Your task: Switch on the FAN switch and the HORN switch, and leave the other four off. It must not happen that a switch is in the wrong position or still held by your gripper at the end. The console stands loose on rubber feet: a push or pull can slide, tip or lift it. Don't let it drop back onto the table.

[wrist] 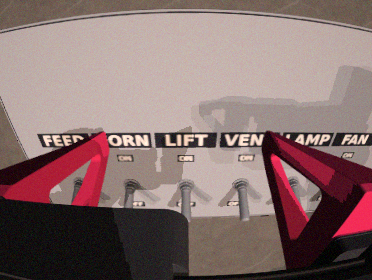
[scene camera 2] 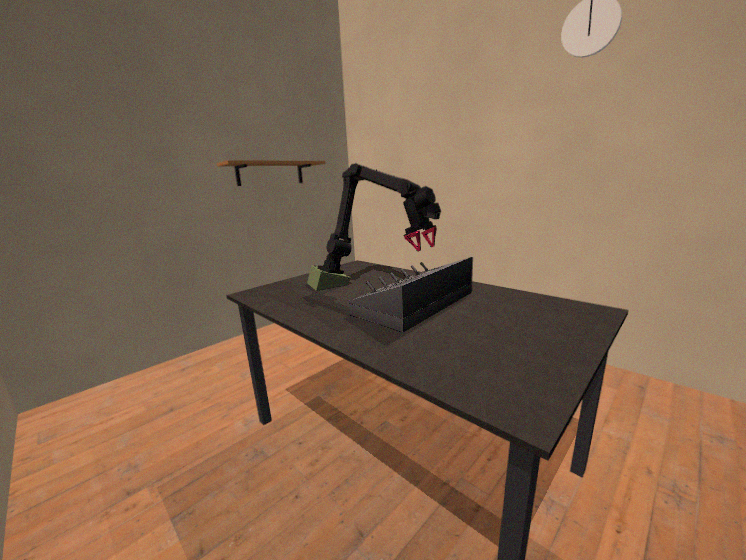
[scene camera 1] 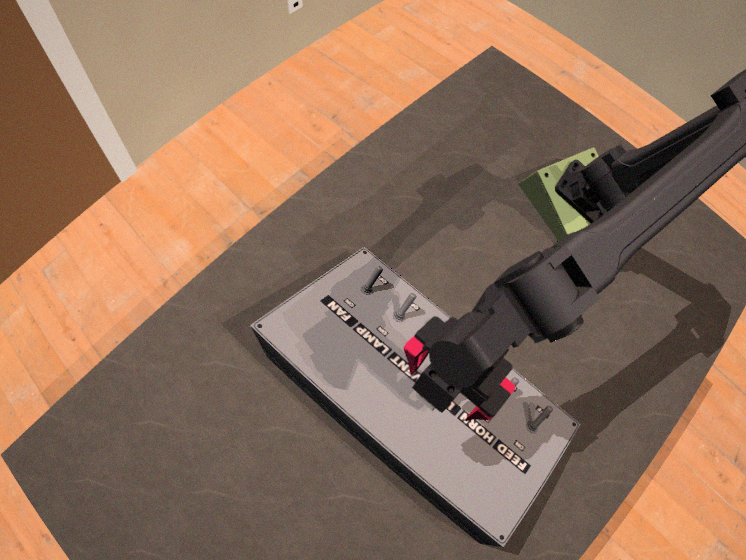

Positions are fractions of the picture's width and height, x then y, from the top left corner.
Observation:
In view: the gripper (scene camera 1: 0.59, 0.71) and a console (scene camera 1: 0.46, 0.61).
The console also shows in the wrist view (wrist: 0.50, 0.36) and in scene camera 2 (scene camera 2: 0.54, 0.55). The gripper shows as well in the wrist view (wrist: 0.50, 0.50).

